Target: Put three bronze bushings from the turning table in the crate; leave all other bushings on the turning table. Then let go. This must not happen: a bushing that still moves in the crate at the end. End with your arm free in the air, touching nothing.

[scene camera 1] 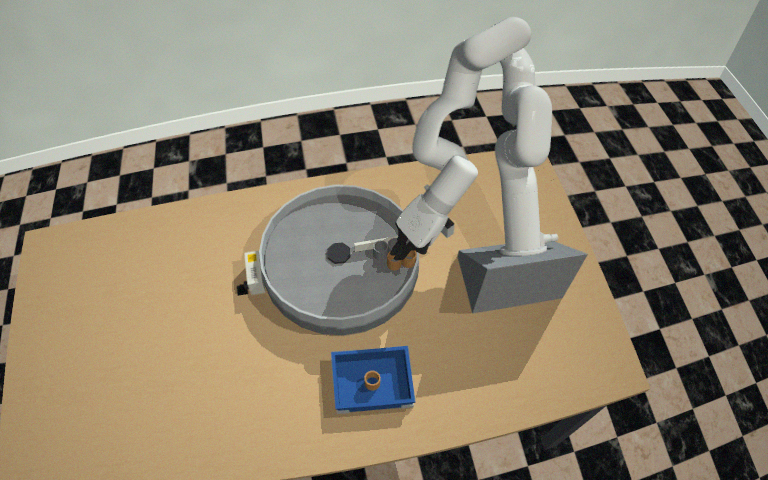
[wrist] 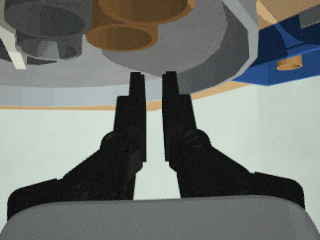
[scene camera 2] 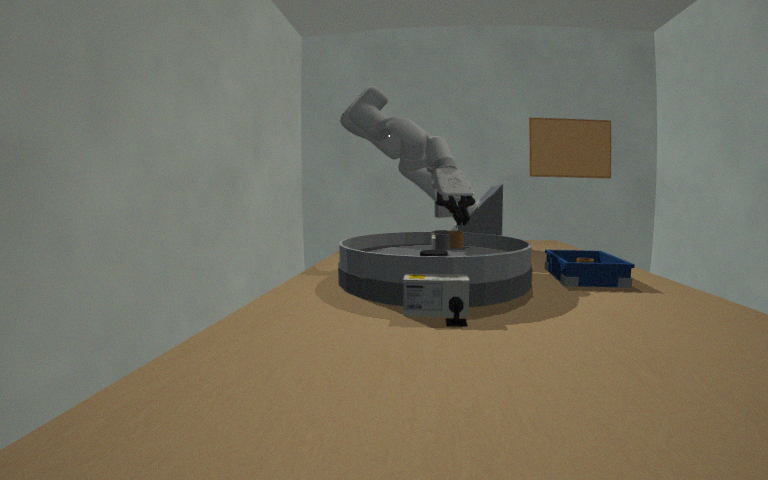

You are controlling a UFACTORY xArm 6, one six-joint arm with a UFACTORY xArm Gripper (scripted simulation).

I see my gripper, a blue crate and a grey turning table.
My gripper is seen too in the wrist view and in scene camera 2.
